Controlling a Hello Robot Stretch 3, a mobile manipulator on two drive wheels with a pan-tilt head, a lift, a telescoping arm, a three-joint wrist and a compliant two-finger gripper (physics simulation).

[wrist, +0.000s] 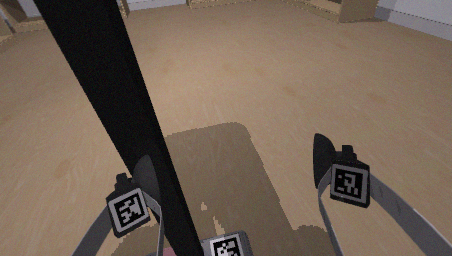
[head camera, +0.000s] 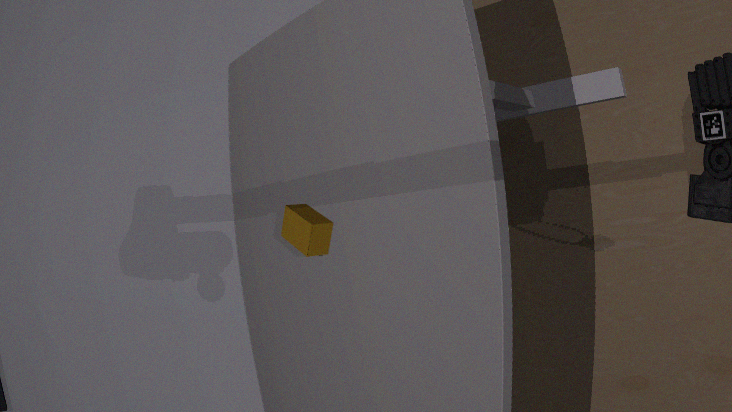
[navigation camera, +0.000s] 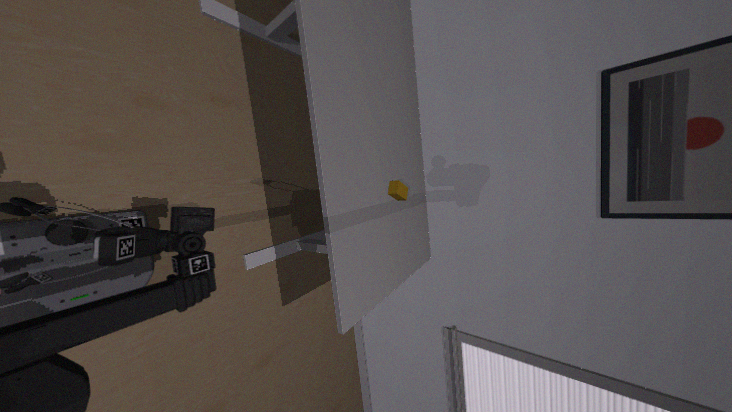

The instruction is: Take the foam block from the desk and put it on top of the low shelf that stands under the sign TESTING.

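Seen in the pictures: gripper, fingertip midpoint: (wrist: 233,162); robot's base, origin of the base link: (navigation camera: 68,231).
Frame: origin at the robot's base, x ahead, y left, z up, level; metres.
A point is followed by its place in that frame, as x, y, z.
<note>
The foam block (head camera: 306,230) @(0.036, -0.861, 0.765) (navigation camera: 397,190) @(0.039, -0.851, 0.765) is a yellow-orange box. It lies on the grey desk (head camera: 399,307) @(0.162, -0.689, 0.720) (navigation camera: 353,102) @(0.366, -0.663, 0.720), nearer the wall-side edge than the front edge. My gripper (wrist: 233,162) @(0.013, 0.074, 0.484) is open in the wrist view, its two fingertips wide apart with bare floor showing between them. It is held back over the robot's base, apart from the desk and the block. In the head and navigation views the wrist joints show, off the desk's front side. The low shelf and the sign TESTING do not show in the head or navigation view.
Desk feet (head camera: 599,85) (navigation camera: 263,255) stick out over the floor on the robot's side. Behind the desk is a wall with a framed picture (navigation camera: 605,153) @(0.113, -1.253, 1.435) and a framed, ribbed bright panel (navigation camera: 532,383) @(-0.980, -1.314, 1.186). Wooden furniture (wrist: 357,11) @(1.541, 1.799, 0.075) stands at the far edge of the wrist view.
</note>
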